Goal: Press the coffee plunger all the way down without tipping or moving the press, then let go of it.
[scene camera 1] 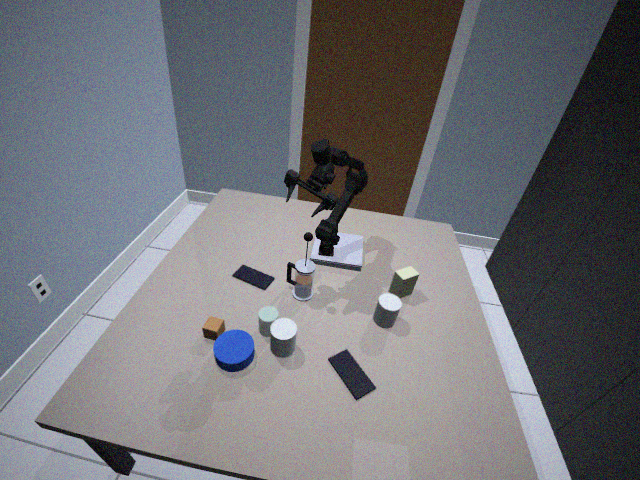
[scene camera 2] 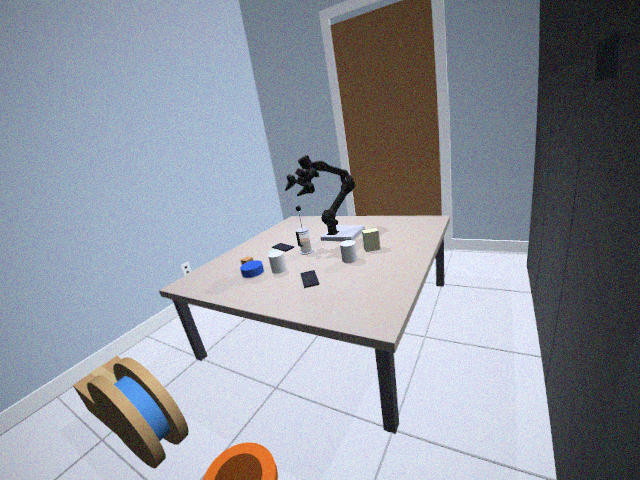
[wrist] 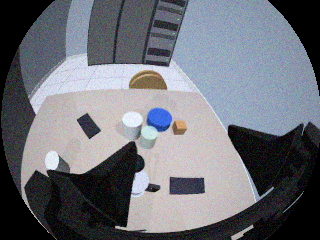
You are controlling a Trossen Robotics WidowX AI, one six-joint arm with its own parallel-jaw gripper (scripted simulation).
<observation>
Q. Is my gripper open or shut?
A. Open.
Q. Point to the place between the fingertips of my gripper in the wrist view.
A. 184, 138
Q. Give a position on a coffee press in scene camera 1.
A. At 304, 269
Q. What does my gripper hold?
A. Nothing.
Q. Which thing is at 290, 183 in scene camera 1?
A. My gripper.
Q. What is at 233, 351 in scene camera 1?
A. A blue disc.
</observation>
